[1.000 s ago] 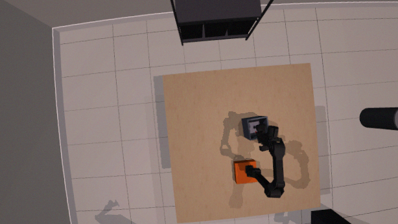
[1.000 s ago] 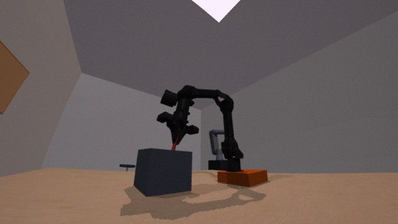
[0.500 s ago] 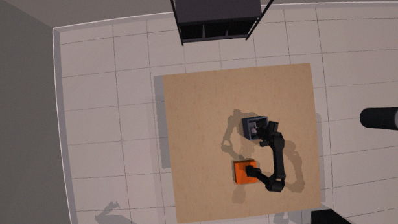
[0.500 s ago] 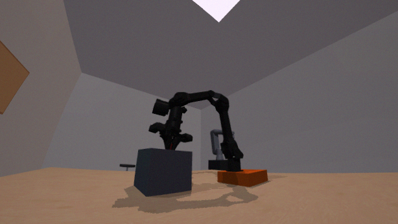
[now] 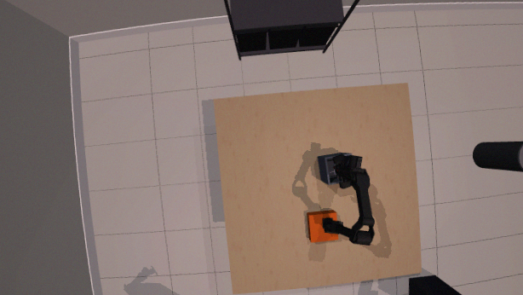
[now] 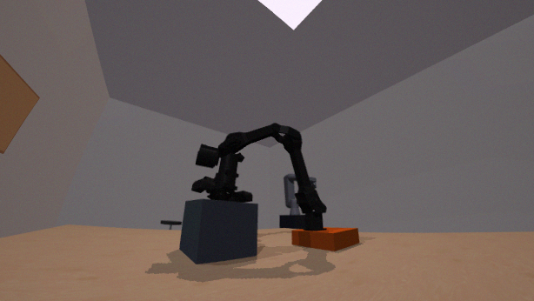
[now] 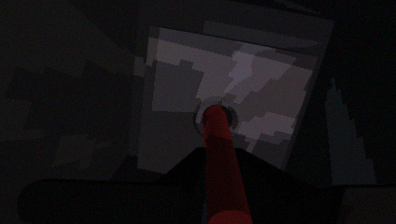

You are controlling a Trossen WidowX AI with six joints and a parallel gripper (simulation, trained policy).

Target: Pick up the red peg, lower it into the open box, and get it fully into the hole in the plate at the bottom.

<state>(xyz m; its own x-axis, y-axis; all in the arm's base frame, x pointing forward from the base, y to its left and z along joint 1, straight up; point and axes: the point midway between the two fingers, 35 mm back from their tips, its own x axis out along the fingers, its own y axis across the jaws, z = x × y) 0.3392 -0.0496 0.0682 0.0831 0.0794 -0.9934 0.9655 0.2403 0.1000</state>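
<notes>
The red peg lies 10 mm to the right of my gripper tip. Also, from my gripper tip: light grey plate 40 mm below, 10 mm to the right.
</notes>
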